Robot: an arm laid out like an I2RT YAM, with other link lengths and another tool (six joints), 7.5 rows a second.
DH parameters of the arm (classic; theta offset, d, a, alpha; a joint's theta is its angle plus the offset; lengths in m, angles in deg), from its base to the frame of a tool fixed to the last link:
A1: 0 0.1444 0.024 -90
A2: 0 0 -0.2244 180
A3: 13.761 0 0.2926 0
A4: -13.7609 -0.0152 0.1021 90
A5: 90 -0.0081 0 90
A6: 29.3 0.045 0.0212 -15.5
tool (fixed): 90 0.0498 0 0
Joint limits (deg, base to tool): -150..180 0..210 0..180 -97..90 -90..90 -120..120
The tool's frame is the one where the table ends.
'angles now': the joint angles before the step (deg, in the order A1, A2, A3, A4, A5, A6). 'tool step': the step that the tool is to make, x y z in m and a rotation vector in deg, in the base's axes. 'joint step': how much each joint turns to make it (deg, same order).
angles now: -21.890 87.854 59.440 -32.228 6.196 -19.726
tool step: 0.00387 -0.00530 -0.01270 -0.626 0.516 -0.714
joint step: -0.306 2.623 -0.001 2.383 0.874 -0.022
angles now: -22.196 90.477 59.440 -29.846 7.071 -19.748
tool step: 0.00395 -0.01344 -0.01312 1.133 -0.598 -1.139
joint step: -1.901 3.257 0.743 2.623 -1.486 -0.043
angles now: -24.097 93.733 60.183 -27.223 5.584 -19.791
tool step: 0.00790 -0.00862 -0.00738 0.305 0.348 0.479
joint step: -0.765 3.476 2.339 0.787 -0.721 -1.027
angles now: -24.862 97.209 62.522 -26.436 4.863 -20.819
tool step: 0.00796 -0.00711 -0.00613 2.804 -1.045 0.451
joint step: -1.160 2.994 2.425 0.306 -3.388 0.022
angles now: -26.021 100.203 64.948 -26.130 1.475 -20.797
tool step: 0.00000 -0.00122 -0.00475 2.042 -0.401 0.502
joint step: -0.655 0.766 0.197 0.023 -2.317 -0.065
